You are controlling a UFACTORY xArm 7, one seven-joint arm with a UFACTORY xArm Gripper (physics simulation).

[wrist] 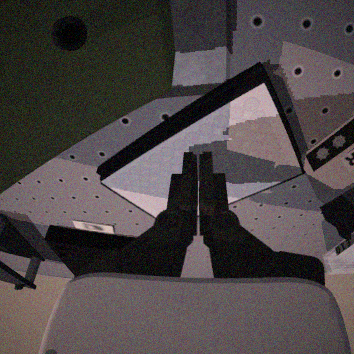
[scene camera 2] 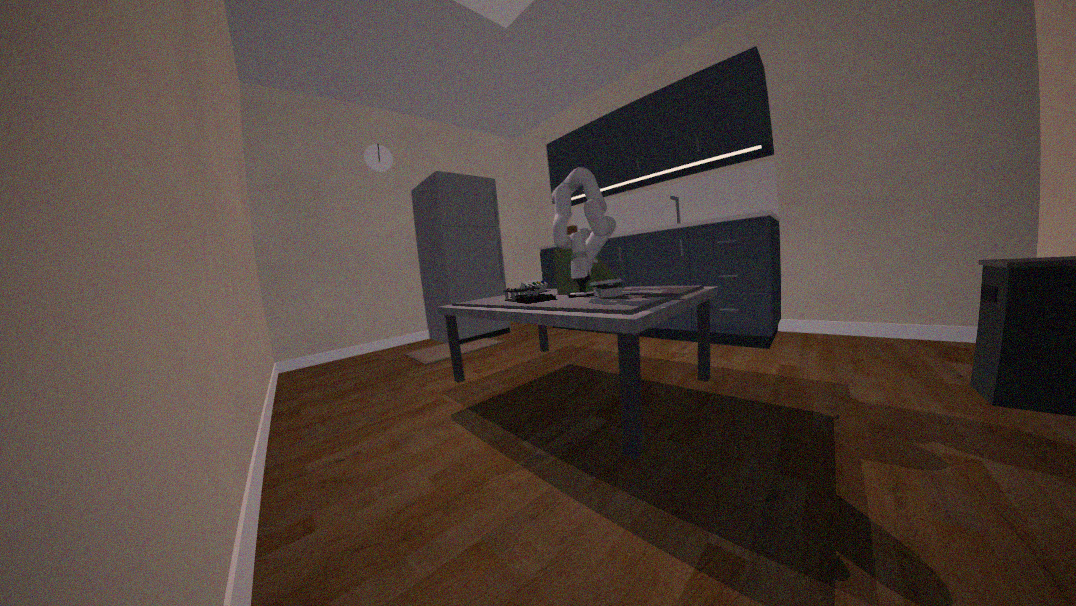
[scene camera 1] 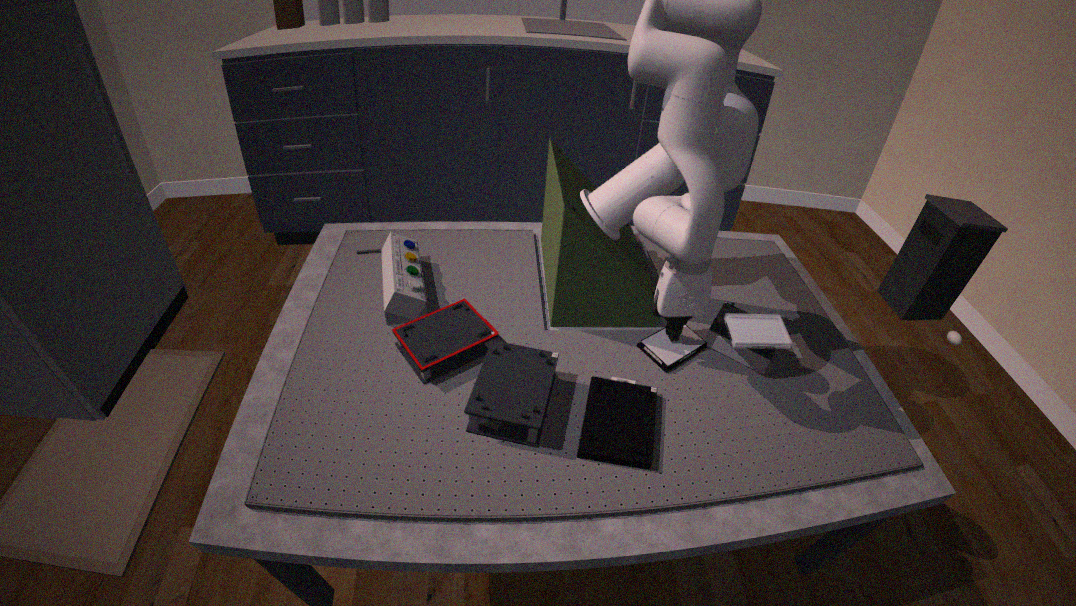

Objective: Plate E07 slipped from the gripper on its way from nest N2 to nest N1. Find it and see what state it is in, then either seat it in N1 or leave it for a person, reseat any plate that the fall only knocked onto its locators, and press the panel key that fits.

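Where they show: gripper, fingertip midpoint: (wrist: 198, 169) (scene camera 2: 582, 292) (scene camera 1: 672, 336); arm's base at its link origin: (scene camera 1: 598, 215).
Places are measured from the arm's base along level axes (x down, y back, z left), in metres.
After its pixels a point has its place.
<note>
My gripper (scene camera 1: 673, 336) {x 0.154, y -0.178, z 0.170 m} (wrist: 198, 169) {x 0.154, y -0.178, z 0.170 m} is shut and empty. Its fingertips stand over a flat pale rectangular piece with a black rim (scene camera 1: 668, 350) {x 0.158, y -0.216, z 0.158 m} (wrist: 260, 127) {x 0.158, y -0.147, z 0.202 m}; whether they touch it I cannot tell. No E07 label can be read. A white plate (scene camera 1: 757, 331) {x 0.097, y -0.203, z 0.335 m} sits on the dark shaker (wrist: 316, 159) {x 0.157, y -0.167, z 0.248 m} to the right of that piece in scene camera 1. A red-outlined black platform (scene camera 1: 444, 333) {x 0.133, y -0.253, z -0.272 m}, a raised black platform (scene camera 1: 514, 382) {x 0.114, y -0.368, z -0.130 m} and a low black unit (scene camera 1: 619, 421) {x 0.152, y -0.400, z 0.050 m} stand left and in front; their nest numbers are unreadable. The key panel (scene camera 1: 402, 282) {x 0.099, y -0.158, z -0.379 m} has blue, yellow and green keys.
A tall green wedge (scene camera 1: 591, 278) {x 0.058, y -0.141, z -0.010 m} (wrist: 75, 100) {x 0.113, y -0.111, z 0.128 m} stands behind the pale piece, close to my arm. A thin dark rod (scene camera 1: 368, 251) {x 0.168, y 0.031, z -0.534 m} lies by the panel. The perforated board (scene camera 1: 376, 466) {x 0.173, y -0.529, z -0.331 m} covers most of the table (scene camera 1: 481, 545) {x 0.185, y -0.628, z -0.149 m}. Arm shadow darkens the right side.
</note>
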